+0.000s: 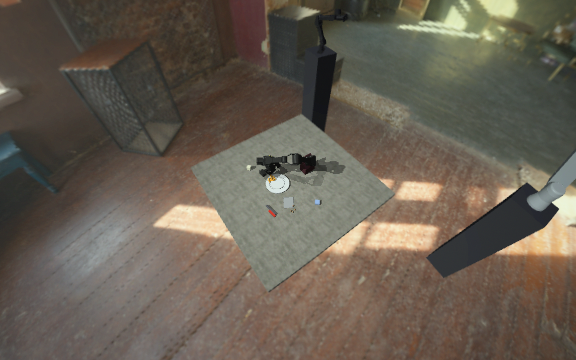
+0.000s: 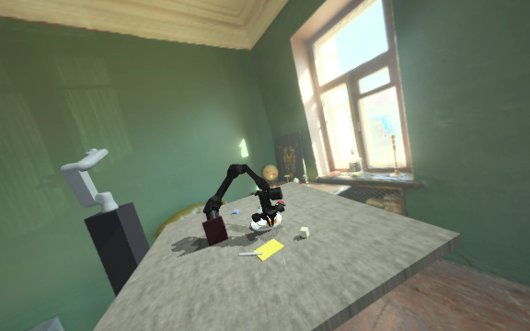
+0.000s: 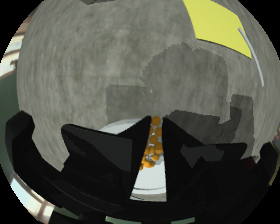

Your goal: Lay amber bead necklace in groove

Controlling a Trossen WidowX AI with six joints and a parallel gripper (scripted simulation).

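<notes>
Right now the board is 11 cm to the left of my gripper tip, 1 cm below it and 1 cm behind it. From my gripper tip the other things lie so: white stick: 15 cm to the right, 15 cm behind, 1 cm below; then small white cube: 16 cm to the right, 13 cm ahead; then yellow card: 16 cm to the right, 6 cm behind, 1 cm below.
</notes>
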